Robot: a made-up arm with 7 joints. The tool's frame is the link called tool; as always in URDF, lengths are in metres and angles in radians. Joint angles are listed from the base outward. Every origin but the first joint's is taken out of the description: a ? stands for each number. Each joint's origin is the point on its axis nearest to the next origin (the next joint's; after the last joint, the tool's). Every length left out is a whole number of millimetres.
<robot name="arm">
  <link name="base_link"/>
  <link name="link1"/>
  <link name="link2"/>
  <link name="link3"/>
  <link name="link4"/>
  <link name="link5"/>
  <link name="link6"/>
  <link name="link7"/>
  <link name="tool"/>
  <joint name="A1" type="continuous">
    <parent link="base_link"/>
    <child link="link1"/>
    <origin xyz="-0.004 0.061 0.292" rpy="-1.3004 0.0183 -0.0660"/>
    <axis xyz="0 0 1"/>
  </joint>
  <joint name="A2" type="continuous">
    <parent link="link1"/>
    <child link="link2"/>
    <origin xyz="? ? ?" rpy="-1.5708 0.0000 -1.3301"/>
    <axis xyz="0 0 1"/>
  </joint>
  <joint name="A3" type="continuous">
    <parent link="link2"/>
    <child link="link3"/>
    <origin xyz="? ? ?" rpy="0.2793 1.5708 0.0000"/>
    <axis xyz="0 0 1"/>
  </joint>
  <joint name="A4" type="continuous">
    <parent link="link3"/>
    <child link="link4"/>
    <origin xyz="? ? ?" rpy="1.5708 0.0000 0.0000"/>
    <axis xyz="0 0 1"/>
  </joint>
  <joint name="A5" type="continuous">
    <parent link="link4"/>
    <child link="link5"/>
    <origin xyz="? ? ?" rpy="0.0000 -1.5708 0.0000"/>
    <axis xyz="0 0 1"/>
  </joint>
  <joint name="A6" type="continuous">
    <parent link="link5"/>
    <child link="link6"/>
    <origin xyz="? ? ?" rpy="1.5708 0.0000 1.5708"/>
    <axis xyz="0 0 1"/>
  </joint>
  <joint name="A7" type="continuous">
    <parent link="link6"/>
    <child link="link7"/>
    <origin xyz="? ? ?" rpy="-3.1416 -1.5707 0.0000"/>
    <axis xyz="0 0 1"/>
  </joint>
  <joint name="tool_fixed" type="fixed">
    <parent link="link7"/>
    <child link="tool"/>
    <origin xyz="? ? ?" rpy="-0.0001 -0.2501 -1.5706"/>
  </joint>
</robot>
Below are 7 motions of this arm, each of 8 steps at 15 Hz.
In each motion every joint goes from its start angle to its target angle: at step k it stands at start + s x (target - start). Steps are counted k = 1, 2, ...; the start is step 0. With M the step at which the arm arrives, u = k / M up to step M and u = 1 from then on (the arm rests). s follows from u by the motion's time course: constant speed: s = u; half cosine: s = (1 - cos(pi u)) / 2; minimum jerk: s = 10 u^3 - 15 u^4 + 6 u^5.
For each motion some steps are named. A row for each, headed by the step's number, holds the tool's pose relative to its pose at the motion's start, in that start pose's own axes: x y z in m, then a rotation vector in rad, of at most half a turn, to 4 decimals.
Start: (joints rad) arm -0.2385 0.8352 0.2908 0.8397 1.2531 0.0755 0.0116
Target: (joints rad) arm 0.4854 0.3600 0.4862 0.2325 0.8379 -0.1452 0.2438
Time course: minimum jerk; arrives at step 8
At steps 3, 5, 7, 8:
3: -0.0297 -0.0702 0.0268 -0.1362 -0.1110 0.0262
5: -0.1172 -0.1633 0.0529 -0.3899 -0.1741 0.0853
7: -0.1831 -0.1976 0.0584 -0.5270 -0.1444 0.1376
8: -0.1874 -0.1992 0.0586 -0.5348 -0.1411 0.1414

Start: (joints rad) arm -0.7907 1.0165 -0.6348 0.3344 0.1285 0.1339 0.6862
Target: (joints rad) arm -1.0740 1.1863 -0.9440 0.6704 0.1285 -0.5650 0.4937
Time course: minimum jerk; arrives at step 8
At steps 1, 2, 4, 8:
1: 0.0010 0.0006 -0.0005 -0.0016 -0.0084 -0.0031
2: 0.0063 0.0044 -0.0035 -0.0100 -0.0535 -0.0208
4: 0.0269 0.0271 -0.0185 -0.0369 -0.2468 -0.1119
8: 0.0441 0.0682 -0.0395 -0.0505 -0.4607 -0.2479

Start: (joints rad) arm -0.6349 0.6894 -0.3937 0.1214 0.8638 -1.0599 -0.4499
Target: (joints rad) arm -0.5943 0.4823 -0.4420 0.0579 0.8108 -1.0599 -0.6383
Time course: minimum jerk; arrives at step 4
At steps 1, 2, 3, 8:
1: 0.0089 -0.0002 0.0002 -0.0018 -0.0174 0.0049
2: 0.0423 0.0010 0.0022 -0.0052 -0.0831 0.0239
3: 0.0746 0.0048 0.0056 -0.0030 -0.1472 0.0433
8: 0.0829 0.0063 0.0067 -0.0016 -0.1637 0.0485

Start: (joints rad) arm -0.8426 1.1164 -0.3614 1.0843 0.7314 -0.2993 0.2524
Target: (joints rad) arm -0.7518 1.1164 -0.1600 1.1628 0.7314 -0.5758 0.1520
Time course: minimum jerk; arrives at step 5
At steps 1, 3, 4, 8:
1: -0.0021 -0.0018 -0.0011 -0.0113 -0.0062 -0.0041
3: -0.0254 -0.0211 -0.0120 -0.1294 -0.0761 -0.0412
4: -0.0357 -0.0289 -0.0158 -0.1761 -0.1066 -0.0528
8: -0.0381 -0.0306 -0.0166 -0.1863 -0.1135 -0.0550

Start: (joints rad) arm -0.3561 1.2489 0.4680 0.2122 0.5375 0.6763 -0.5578
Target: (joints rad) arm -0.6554 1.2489 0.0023 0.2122 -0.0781 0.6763 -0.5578
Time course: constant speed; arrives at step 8
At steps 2, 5, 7, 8:
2: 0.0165 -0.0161 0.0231 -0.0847 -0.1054 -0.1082
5: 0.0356 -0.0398 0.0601 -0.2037 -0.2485 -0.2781
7: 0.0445 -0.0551 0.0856 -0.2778 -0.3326 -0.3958
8: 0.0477 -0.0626 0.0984 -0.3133 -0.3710 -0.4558

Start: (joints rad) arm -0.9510 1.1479 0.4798 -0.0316 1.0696 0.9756 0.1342
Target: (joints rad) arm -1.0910 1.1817 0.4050 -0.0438 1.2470 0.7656 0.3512
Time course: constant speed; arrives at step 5
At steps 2, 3, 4, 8:
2: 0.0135 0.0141 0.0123 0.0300 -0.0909 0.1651
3: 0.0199 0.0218 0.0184 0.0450 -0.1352 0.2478
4: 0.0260 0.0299 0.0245 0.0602 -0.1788 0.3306
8: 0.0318 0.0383 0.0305 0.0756 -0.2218 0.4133

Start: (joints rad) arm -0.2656 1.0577 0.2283 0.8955 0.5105 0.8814 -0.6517
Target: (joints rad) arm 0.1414 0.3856 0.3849 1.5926 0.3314 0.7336 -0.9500
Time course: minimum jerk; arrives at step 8
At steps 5, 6, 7, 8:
5: 0.0447 -0.2438 -0.2304 -0.3129 0.6450 -0.8266
6: 0.0134 -0.2982 -0.2872 -0.4241 0.8209 -0.9872
7: -0.0084 -0.3240 -0.3142 -0.4863 0.9134 -1.0623
8: -0.0128 -0.3286 -0.3190 -0.4982 0.9306 -1.0756

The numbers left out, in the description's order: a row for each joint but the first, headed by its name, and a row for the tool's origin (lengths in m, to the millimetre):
A2: 0.003 0.009 0.000
A3: -0.261 0.086 0.000
A4: -0.034 -0.037 0.000
A5: -0.203 -0.017 0.000
A6: 0.025 -0.019 0.000
A7: -0.031 0.030 0.000
tool: -0.024 -0.007 0.000

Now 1 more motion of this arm.
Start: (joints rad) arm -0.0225 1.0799 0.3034 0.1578 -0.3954 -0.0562 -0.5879
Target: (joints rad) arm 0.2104 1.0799 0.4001 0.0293 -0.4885 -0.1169 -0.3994
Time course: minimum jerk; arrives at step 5
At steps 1, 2, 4, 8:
1: -0.0021 -0.0012 -0.0002 0.0007 -0.0018 0.0084
2: -0.0114 -0.0063 -0.0006 0.0038 -0.0094 0.0460
4: -0.0334 -0.0179 0.0012 0.0101 -0.0254 0.1362
8: -0.0354 -0.0189 0.0016 0.0106 -0.0267 0.1445

